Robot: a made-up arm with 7 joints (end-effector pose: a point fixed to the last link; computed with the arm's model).
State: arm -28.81 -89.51 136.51 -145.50 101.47 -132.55 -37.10
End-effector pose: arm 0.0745 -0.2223 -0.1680 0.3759 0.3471 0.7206 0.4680
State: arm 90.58 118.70 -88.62 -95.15 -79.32 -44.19 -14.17
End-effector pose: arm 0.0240 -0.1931 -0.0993 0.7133 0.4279 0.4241 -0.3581
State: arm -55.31 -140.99 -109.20 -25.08 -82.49 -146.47 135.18
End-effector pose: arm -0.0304 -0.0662 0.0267 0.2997 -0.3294 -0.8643 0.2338
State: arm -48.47 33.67 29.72 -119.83 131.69 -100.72 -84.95
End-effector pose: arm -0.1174 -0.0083 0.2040 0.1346 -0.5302 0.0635 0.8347
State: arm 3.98 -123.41 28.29 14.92 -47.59 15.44 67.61
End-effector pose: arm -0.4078 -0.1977 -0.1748 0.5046 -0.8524 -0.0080 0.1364
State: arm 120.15 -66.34 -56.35 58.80 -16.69 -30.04 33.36
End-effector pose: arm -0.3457 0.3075 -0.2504 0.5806 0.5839 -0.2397 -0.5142
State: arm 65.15 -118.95 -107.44 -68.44 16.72 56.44 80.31
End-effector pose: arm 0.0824 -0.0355 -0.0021 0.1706 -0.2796 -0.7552 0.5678
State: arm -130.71 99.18 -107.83 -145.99 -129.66 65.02 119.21
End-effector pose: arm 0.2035 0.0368 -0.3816 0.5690 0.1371 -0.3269 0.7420
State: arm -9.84 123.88 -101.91 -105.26 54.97 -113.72 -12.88
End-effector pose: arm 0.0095 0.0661 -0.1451 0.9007 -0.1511 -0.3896 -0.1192
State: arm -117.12 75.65 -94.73 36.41 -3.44 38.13 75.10
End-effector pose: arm -0.0351 0.0468 0.3113 0.2537 -0.8426 0.3689 0.2993
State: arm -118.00 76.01 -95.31 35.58 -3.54 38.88 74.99
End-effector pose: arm -0.0372 0.0512 0.3090 0.2422 -0.8480 0.3674 0.2955
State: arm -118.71 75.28 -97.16 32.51 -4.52 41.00 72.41
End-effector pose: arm -0.0319 0.0731 0.2987 0.1836 -0.8551 0.3822 0.2983
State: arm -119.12 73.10 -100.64 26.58 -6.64 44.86 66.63
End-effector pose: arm -0.0192 0.1150 0.2747 0.0618 -0.8536 0.4153 0.3083
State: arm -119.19 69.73 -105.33 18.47 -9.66 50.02 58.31
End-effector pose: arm -0.0043 0.1658 0.2353 0.1099 0.8224 -0.4561 -0.3218
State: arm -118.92 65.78 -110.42 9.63 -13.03 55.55 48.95
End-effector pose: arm 0.0074 0.2122 0.1870 0.2943 0.7490 -0.4909 -0.3339
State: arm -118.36 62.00 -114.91 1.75 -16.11 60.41 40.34
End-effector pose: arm 0.0150 0.2467 0.1417 0.4479 0.6484 -0.5121 -0.3417
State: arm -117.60 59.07 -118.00 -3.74 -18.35 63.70 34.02
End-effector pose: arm 0.0203 0.2679 0.1094 0.5455 0.5571 -0.5210 -0.3474
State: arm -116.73 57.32 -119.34 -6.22 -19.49 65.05 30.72
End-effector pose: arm 0.0257 0.2771 0.0951 0.5872 0.5048 -0.5235 -0.3554
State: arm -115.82 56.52 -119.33 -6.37 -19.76 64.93 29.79
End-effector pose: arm 0.0315 0.2782 0.0951 0.5922 0.4904 -0.5238 -0.3668
